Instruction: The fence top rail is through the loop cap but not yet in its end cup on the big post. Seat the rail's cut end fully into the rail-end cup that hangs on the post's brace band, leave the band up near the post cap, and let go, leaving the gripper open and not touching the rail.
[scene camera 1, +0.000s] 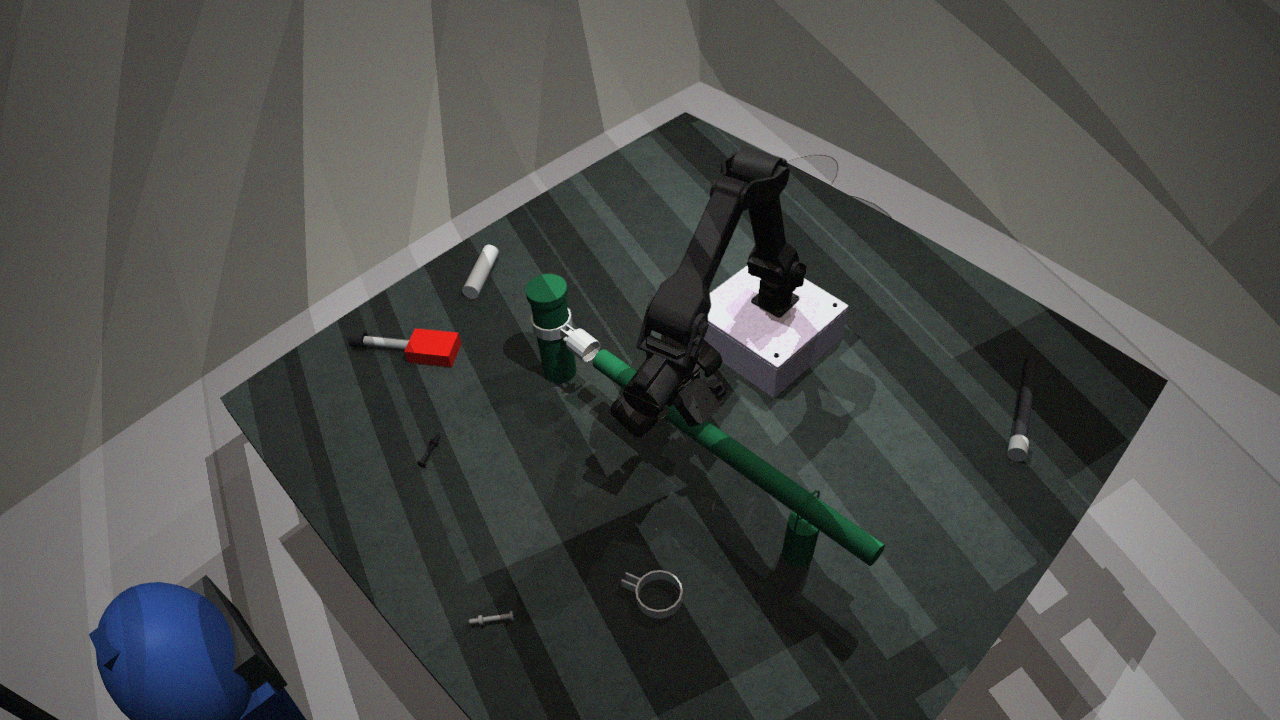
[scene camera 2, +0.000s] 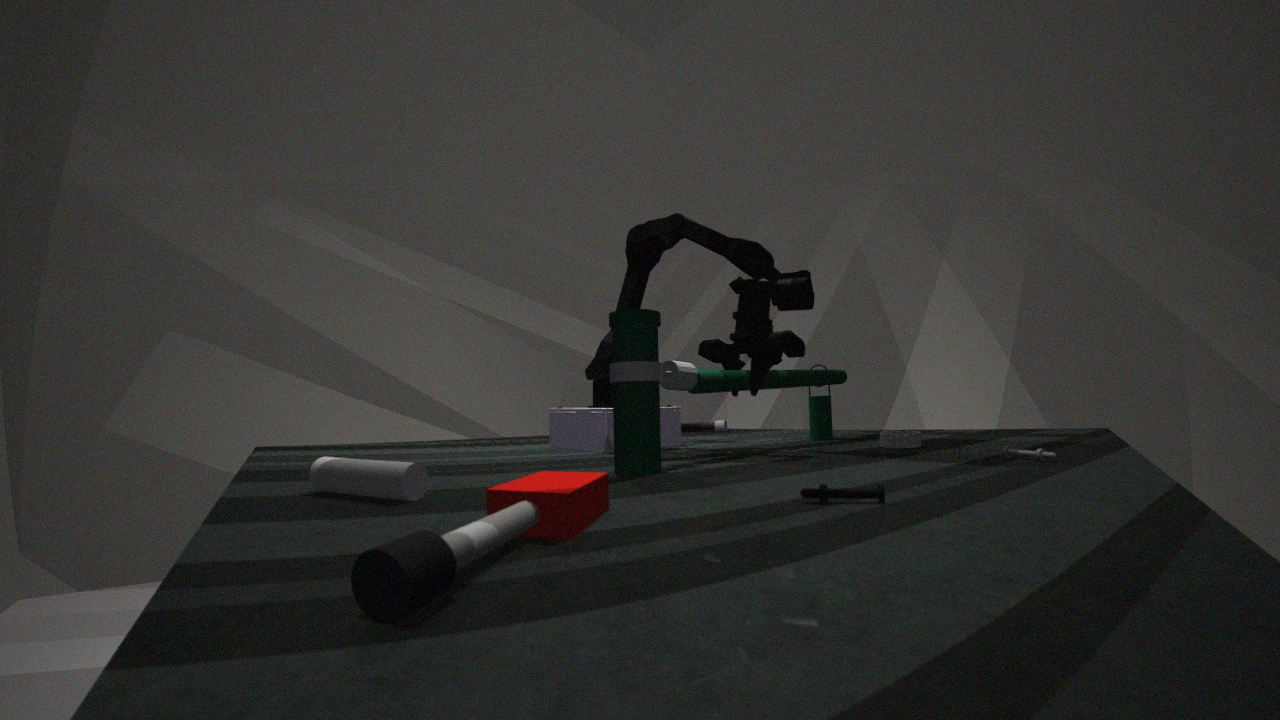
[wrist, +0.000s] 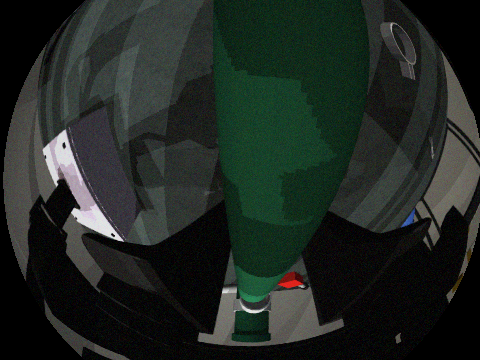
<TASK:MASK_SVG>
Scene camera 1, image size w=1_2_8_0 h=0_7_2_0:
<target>green top rail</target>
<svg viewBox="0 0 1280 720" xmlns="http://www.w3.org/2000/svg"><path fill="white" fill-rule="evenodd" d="M813 495L804 504L799 516L815 526L820 532L825 533L830 539L839 543L840 546L849 550L850 553L857 556L864 563L872 566L882 554L885 545ZM666 404L665 408L670 413L664 419L701 446L706 447L744 477L749 478L750 481L765 492L774 496L775 499L797 514L800 506L811 495L801 485L796 484L778 469L763 461L759 456L729 435L723 433L710 422L706 421L703 424L691 427L685 422L674 405L669 407ZM599 351L593 359L593 367L624 389L637 371L608 350L603 349Z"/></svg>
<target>dark rod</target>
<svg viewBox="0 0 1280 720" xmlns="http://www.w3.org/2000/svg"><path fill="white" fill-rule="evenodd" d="M1032 355L1027 356L1024 360L1013 436L1009 440L1007 450L1009 459L1018 462L1024 461L1028 457L1030 441L1027 439L1037 367L1037 360Z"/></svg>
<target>white cylinder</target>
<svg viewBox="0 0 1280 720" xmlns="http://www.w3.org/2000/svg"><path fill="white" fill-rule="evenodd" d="M493 245L484 246L462 288L462 293L470 299L478 298L488 274L499 255L497 248Z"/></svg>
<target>red block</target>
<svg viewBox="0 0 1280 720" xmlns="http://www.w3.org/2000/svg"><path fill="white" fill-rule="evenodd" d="M462 344L458 332L451 333L415 329L409 341L371 337L365 332L351 331L348 338L350 347L382 346L405 349L404 352L408 363L452 367Z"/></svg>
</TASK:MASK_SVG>
